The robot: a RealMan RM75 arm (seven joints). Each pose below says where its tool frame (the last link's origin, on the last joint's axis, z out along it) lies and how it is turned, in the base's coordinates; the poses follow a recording.
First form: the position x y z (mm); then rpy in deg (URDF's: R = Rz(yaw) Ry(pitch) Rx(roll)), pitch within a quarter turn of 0, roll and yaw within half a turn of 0.
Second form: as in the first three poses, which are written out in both.
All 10 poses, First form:
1: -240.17, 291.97, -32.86, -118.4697, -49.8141, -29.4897
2: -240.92, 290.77, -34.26, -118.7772, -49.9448, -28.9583
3: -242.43, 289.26, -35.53, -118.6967, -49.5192, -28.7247
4: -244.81, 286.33, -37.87, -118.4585, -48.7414, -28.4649
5: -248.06, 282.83, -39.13, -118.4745, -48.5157, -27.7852
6: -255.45, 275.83, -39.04, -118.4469, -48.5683, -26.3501
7: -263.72, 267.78, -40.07, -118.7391, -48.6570, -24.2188
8: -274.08, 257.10, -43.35, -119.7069, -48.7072, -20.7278
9: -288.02, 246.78, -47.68, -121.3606, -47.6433, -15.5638
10: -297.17, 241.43, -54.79, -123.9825, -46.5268, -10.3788
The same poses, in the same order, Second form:
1: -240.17, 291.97, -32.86, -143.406, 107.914, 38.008
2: -240.92, 290.77, -34.26, -143.613, 108.047, 38.240
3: -242.43, 289.26, -35.53, -143.179, 108.163, 38.670
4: -244.81, 286.33, -37.87, -142.359, 108.315, 39.366
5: -248.06, 282.83, -39.13, -142.143, 108.410, 40.102
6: -255.45, 275.83, -39.04, -142.187, 108.373, 41.544
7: -263.72, 267.78, -40.07, -142.351, 108.519, 43.404
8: -274.08, 257.10, -43.35, -142.661, 109.088, 46.068
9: -288.02, 246.78, -47.68, -142.098, 110.526, 50.191
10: -297.17, 241.43, -54.79, -141.827, 112.616, 53.555
